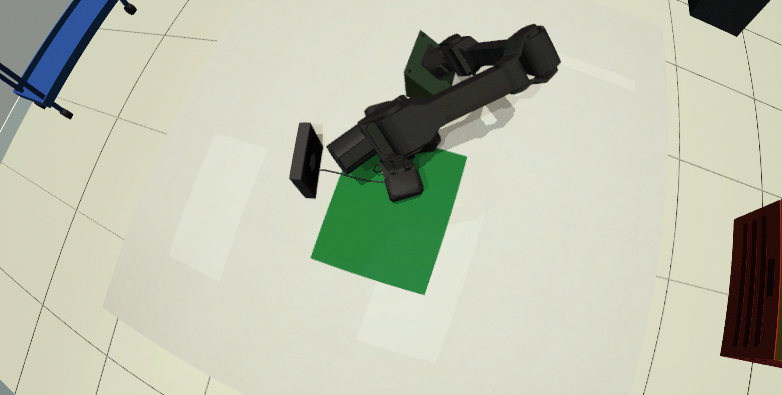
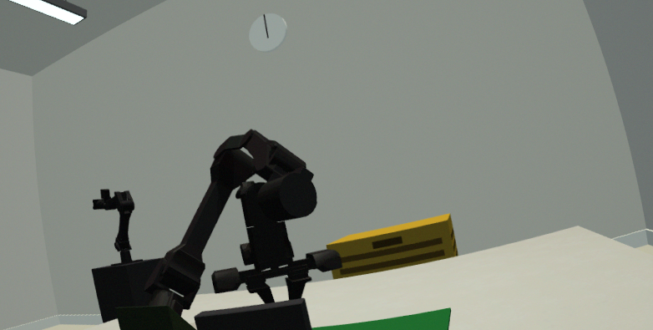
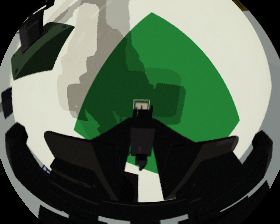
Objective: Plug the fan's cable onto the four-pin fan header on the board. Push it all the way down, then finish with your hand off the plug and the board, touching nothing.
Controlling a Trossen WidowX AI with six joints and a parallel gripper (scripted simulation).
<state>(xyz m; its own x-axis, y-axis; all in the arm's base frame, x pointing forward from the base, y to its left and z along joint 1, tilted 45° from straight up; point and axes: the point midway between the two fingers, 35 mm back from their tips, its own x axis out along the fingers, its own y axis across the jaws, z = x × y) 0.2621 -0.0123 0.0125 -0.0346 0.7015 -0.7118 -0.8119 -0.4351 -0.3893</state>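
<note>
Now: gripper tip 5 cm above the four-pin fan header and 1 cm to the left of it. Round my gripper tip: black plug 1 cm above; black fan 16 cm to the right, 5 cm ahead, 1 cm above; green board 7 cm ahead, 6 cm below, 1 cm to the left.
</note>
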